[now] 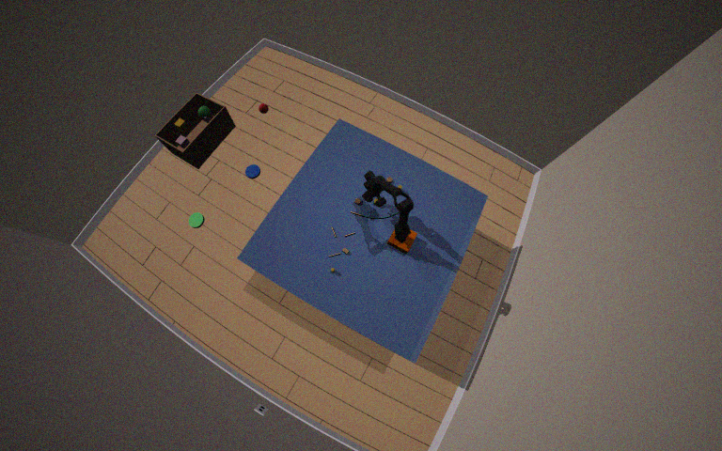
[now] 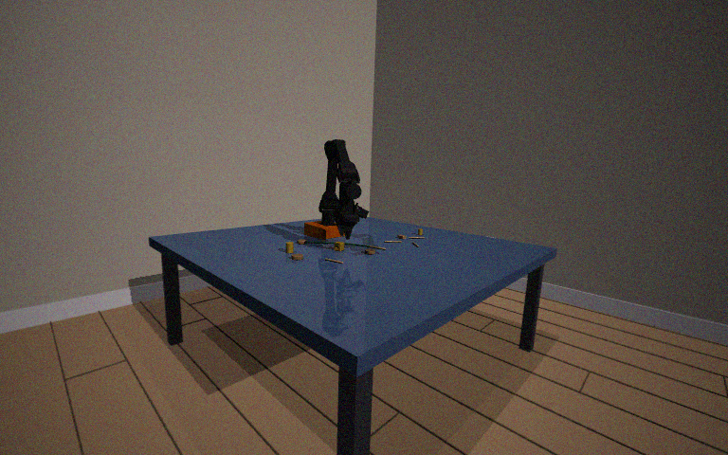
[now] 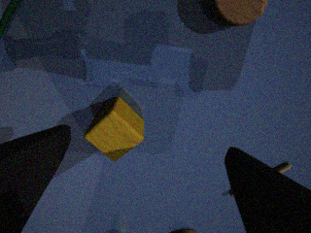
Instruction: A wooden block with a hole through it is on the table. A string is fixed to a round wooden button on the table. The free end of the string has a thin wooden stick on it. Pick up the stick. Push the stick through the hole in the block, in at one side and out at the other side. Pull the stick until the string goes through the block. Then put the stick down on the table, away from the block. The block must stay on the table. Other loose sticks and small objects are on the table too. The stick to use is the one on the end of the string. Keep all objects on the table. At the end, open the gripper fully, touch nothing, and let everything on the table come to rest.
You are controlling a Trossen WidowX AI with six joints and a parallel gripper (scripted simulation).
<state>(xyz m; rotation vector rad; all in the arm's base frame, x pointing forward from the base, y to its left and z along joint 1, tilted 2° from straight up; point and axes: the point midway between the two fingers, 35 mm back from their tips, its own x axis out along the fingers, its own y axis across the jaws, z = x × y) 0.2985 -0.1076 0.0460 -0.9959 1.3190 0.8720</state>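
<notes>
My gripper tip is now 30 mm past the yellow wooden block, 10 mm to the left of it and 40 mm above it. The rest, counted from my gripper tip: thin wooden stick 20 mm ahead, 140 mm to the left, 50 mm below; yellow cylinder 90 mm behind, 190 mm to the right, 40 mm below.
</notes>
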